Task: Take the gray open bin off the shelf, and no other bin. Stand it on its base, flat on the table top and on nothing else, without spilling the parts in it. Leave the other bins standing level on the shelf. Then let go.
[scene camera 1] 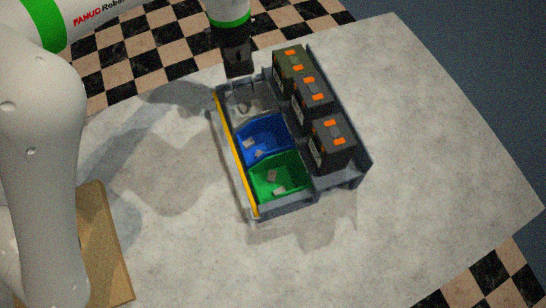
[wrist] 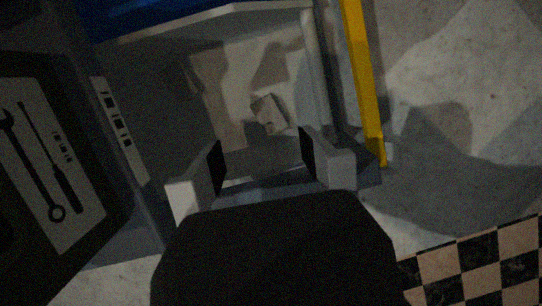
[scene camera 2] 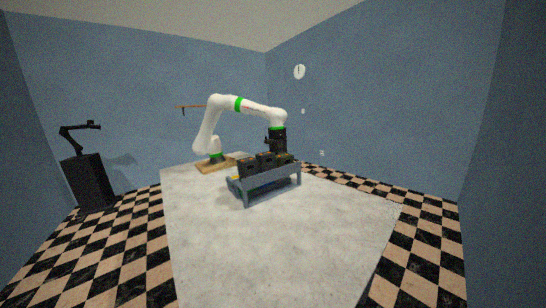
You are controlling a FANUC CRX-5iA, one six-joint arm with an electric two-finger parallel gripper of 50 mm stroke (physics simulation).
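Places are measured from the arm's base along level axes (x ahead, y left, z up), in centimetres.
Pixels of known places: gripper, fingertip midpoint: (scene camera 1: 243, 92) (wrist: 261, 149); arm's base, link origin: (scene camera 2: 217, 161).
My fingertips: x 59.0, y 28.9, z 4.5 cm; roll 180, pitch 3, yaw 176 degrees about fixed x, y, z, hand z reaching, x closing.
Observation:
Ahead of a thing's pixels: the offset from my fingertips to its top centre. "spot": to the spot under its first point. Level surfaces: height alone.
The gray open bin @[dx +3.0, dy -3.2, dz +0.4 cm] (scene camera 1: 265, 102) (wrist: 160, 95) stands in the shelf (scene camera 1: 287, 205) (scene camera 2: 270, 176), in the end place beside the blue bin @[dx +3.6, dy -14.6, dz +0.4 cm] (scene camera 1: 274, 131) (wrist: 150, 11). Gray parts @[spot: dx -0.9, dy -1.3, dz -5.3 cm] (wrist: 270, 114) lie inside it; a finger's view partly confuses them in scene camera 1. The green bin @[dx +4.1, dy -25.8, dz +0.4 cm] (scene camera 1: 295, 172) stands beyond the blue one. Both hold small parts and look level. My gripper (scene camera 1: 243, 89) (wrist: 261, 149) is open and empty, pointing down over the gray bin's end away from the blue bin. How deep the fingertips reach is unclear. In scene camera 2 the fingertips are hidden behind the cases.
An olive case @[dx +12.7, dy -2.8, dz +12.2 cm] (scene camera 1: 295, 62) (scene camera 2: 285, 160) and two dark gray cases @[dx +12.8, dy -14.7, dz +15.7 cm] (scene camera 1: 313, 90) @[dx +13.5, dy -25.9, dz +14.7 cm] (scene camera 1: 334, 131) stand on the shelf's raised rear part, close beside the bins. A yellow strip @[dx -6.8, dy -15.2, dz -1.2 cm] (scene camera 1: 235, 152) (wrist: 362, 70) runs along the shelf's front edge. The table top @[dz -7.7 cm] (scene camera 1: 425, 125) (scene camera 2: 280, 240) surrounds the shelf.

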